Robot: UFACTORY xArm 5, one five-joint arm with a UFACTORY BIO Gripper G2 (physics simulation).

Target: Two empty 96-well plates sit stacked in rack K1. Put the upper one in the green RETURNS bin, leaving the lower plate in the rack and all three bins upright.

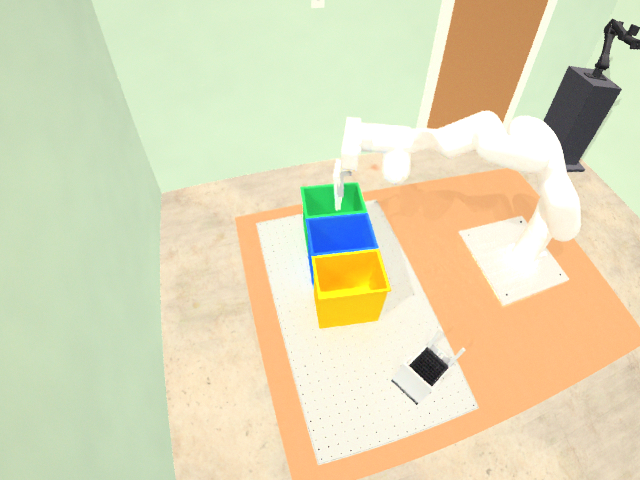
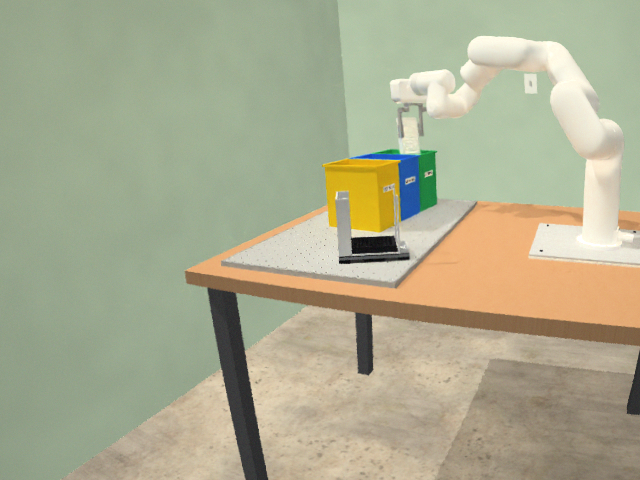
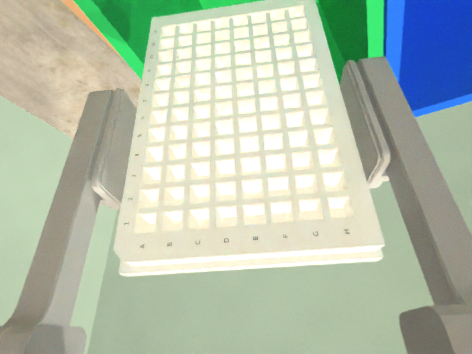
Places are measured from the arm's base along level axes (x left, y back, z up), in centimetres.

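Pixels of known places: end effector, tool point: (image 1: 341, 179) (image 2: 410, 130) (image 3: 235, 134); arm's base, origin of the base link: (image 1: 521, 258) (image 2: 598, 243).
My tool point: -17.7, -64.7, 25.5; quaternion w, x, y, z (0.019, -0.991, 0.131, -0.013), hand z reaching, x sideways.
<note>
For each thing: its top centre in the pictures, then the offset to it from my tool point, as dx, dy, dz. Level surfaces: height alone.
- white 96-well plate, middle of its top: (image 3: 247, 261) (image 1: 339, 167) (image 2: 407, 117) -0.2, -0.9, +4.3
- green bin, middle of its top: (image 3: 256, 60) (image 1: 332, 199) (image 2: 404, 151) +0.7, -2.4, -7.1
- black plate, middle of its top: (image 2: 368, 241) (image 1: 423, 371) +51.4, +15.2, -21.7
- rack, middle of its top: (image 2: 370, 193) (image 1: 438, 354) +50.7, +16.0, -10.5
- blue bin, middle of its top: (image 1: 341, 233) (image 2: 384, 156) +13.9, -2.1, -7.1
- yellow bin, middle of its top: (image 1: 350, 273) (image 2: 361, 162) +27.0, -1.8, -7.1
- perforated board, its level: dz -25.1
My gripper (image 1: 338, 190) (image 2: 410, 135) (image 3: 237, 77) is shut on a white 96-well plate (image 1: 338, 203) (image 2: 410, 143) (image 3: 240, 150), gripping it by its two long sides. The plate hangs steeply on end over the mouth of the green bin (image 1: 316, 198) (image 2: 428, 188) (image 3: 345, 30); its low end is at about rim height, and how far inside it reaches is hard to tell. A black plate (image 1: 428, 366) (image 2: 373, 244) lies flat in the rack (image 1: 412, 384) (image 2: 343, 227). The green bin stands upright, its floor hidden.
The blue bin (image 1: 341, 232) (image 2: 409, 188) (image 3: 435, 50) stands upright next to the green one, and the yellow bin (image 1: 348, 310) (image 2: 356, 198) stands upright next to the blue. Bins and rack share a perforated board (image 1: 346, 403) (image 2: 289, 253). The arm reaches over from the right.
</note>
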